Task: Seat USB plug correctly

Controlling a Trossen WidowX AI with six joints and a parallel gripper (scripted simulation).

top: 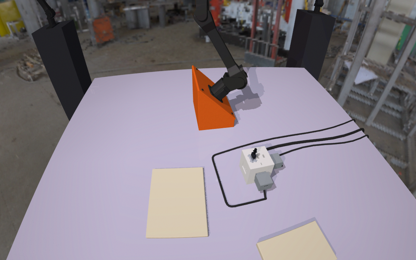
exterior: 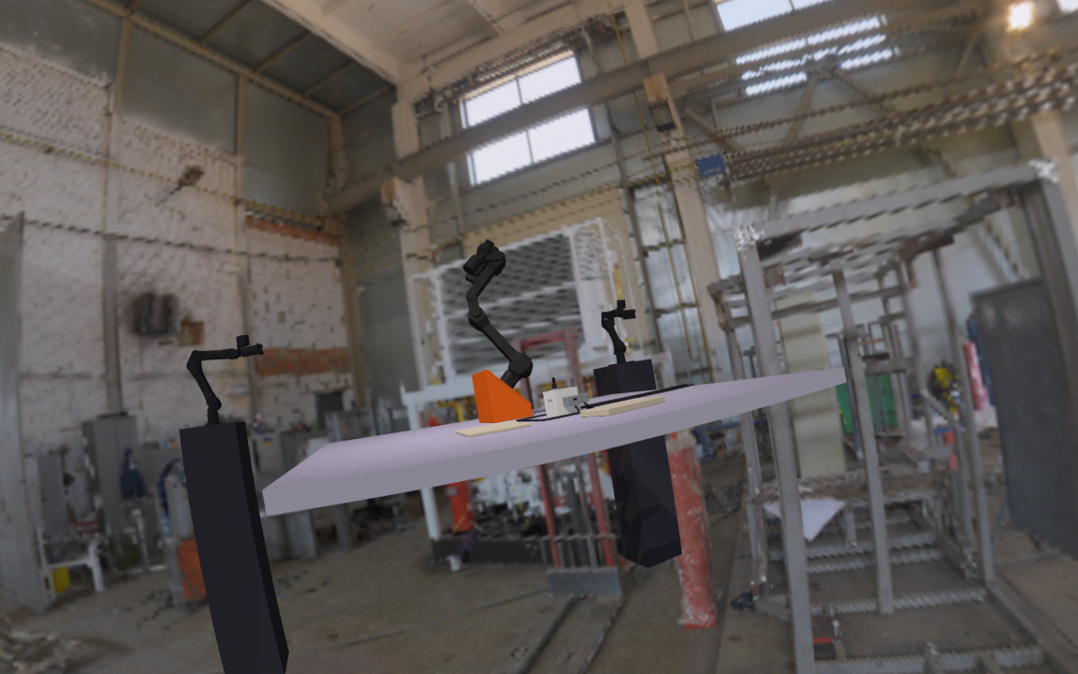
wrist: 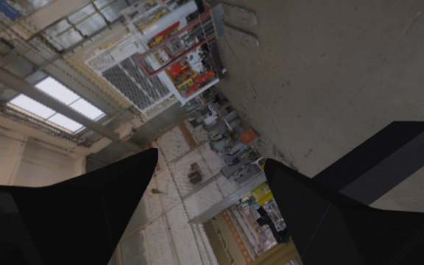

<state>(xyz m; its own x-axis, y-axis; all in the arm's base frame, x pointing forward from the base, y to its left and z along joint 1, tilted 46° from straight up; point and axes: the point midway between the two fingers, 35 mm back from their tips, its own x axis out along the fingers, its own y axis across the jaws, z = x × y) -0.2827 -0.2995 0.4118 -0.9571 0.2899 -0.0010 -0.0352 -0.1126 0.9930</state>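
My gripper tip is 61 cm short of the black USB plug, 52 cm above it and 4 cm to the left of it. The rest, counted from my gripper tip: beige pad 67 cm ahead, 60 cm below, 27 cm to the right.
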